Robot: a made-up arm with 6 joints.
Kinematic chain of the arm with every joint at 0, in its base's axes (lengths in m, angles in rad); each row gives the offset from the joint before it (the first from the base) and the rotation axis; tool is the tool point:
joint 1: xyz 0 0 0.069 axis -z
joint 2: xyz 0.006 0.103 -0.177 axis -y
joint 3: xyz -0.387 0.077 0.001 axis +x
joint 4: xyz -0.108 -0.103 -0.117 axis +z
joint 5: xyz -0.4 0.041 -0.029 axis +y
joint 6: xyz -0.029 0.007 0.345 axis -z
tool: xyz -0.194 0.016 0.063
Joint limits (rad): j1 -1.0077..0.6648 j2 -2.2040..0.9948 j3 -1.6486..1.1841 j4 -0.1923..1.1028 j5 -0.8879..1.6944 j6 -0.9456..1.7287
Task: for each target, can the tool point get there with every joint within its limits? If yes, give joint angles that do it. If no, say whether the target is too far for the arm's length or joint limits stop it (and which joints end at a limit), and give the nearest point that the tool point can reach.
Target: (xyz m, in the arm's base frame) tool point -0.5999 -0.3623 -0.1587
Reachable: yes | joints -0.6716 0.4115 0.1246 0.2998 1.0687 0.1350
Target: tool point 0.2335 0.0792 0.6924
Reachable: yes | joints -0.1166 -1.5146 0.9114 -0.0940 0.5080 0.9601
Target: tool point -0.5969 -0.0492 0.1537
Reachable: yes | joints -0.6688 -0.4754 -0.5654 0.0901 1.1800 1.2331
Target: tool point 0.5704 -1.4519 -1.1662
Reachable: no: too far | nearest point 0.1936 -0.8811 -0.8456 | short by 0.755 m
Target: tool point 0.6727 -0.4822 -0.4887
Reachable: no: joint limits stop it (at a limit: joint 1, joint 2, joint 4, joint 6) | nearest point 0.3454 -0.5466 -0.7696 | short by 0.436 m
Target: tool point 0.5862 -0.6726 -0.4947
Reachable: no: joint limits stop it (at a limit: joint 1, joint 4, joint 5, joint 6) | nearest point 0.3596 -0.7326 -0.7483 | short by 0.345 m
